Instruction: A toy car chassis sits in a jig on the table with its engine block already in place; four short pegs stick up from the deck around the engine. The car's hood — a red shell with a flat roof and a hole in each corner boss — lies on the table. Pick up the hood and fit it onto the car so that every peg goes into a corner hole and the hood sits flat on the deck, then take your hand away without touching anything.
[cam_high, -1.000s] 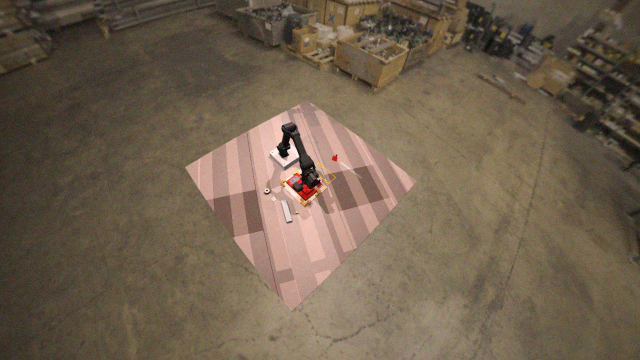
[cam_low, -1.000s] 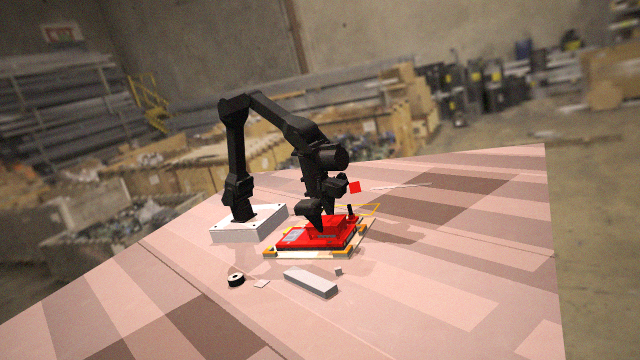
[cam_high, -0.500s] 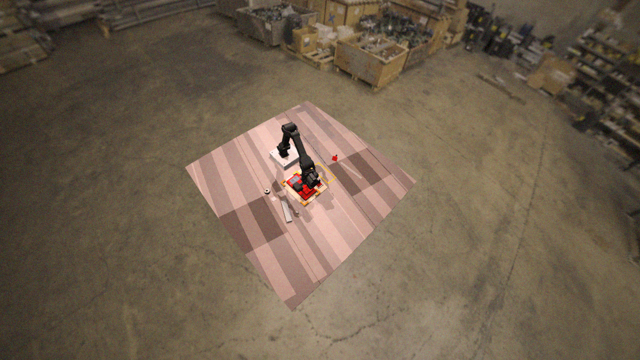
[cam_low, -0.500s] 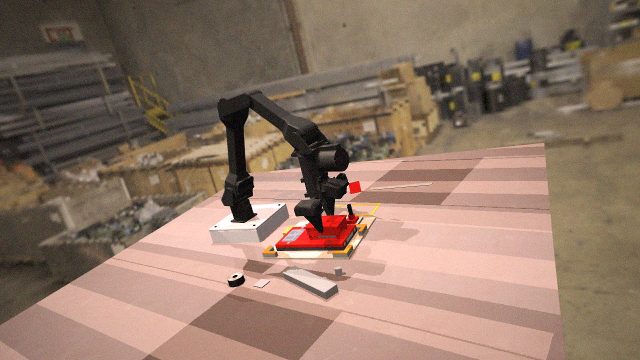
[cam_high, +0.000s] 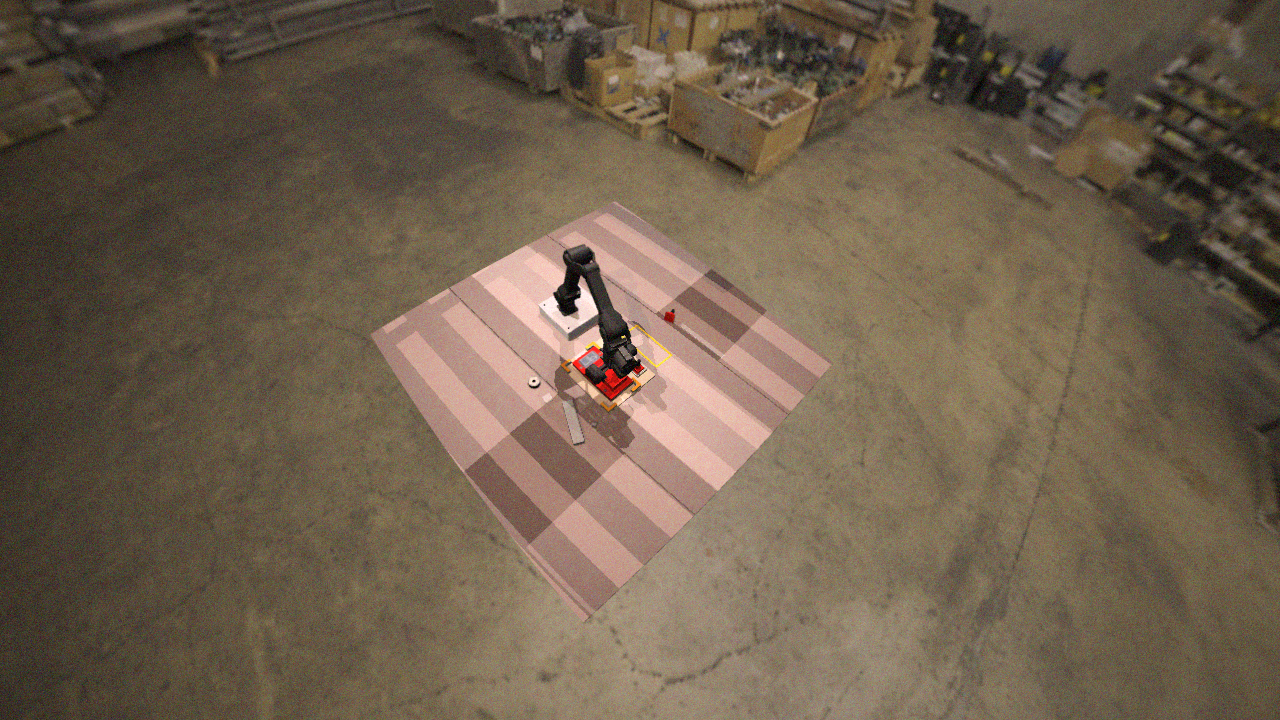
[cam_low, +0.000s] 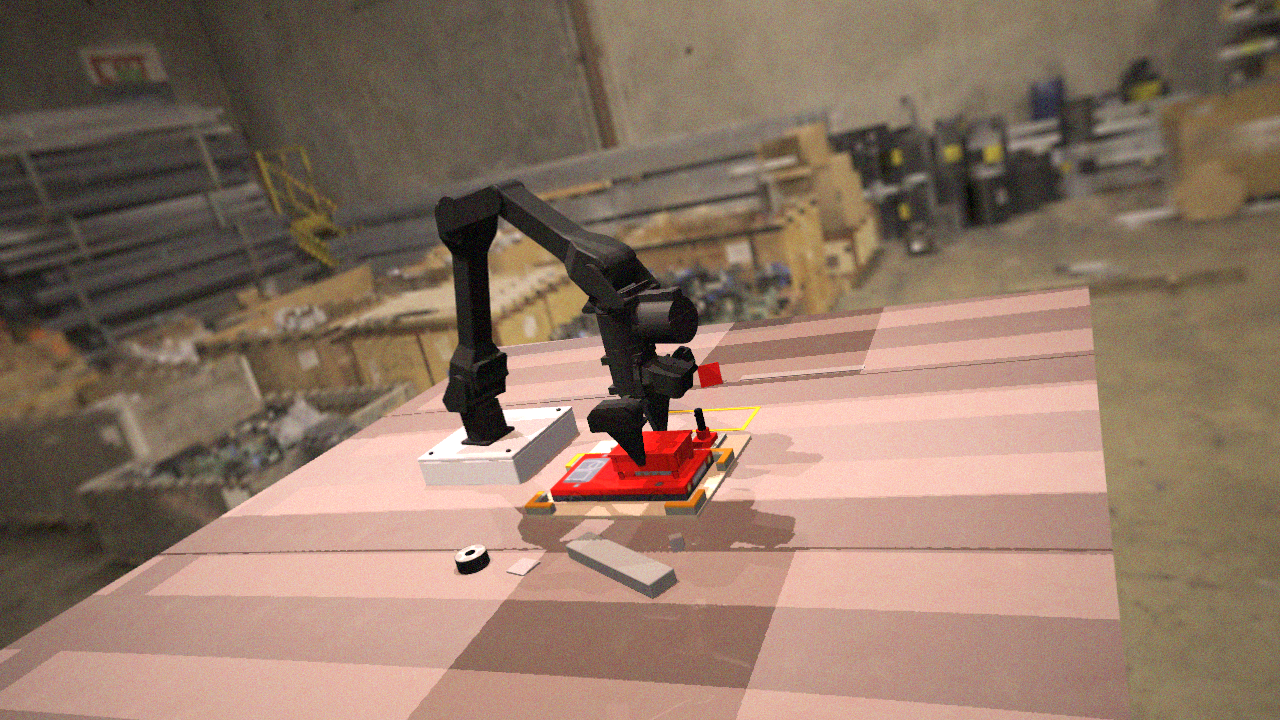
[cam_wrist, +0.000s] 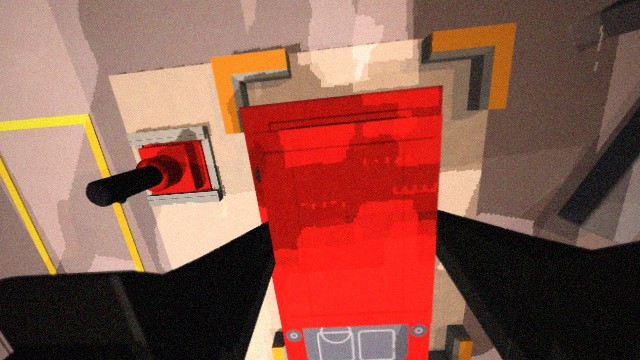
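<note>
The grey engine block lies 20 mm below my gripper tip and 10 mm to the left of it. The rest, counted from my gripper tip: red hood (10 mm above).
</note>
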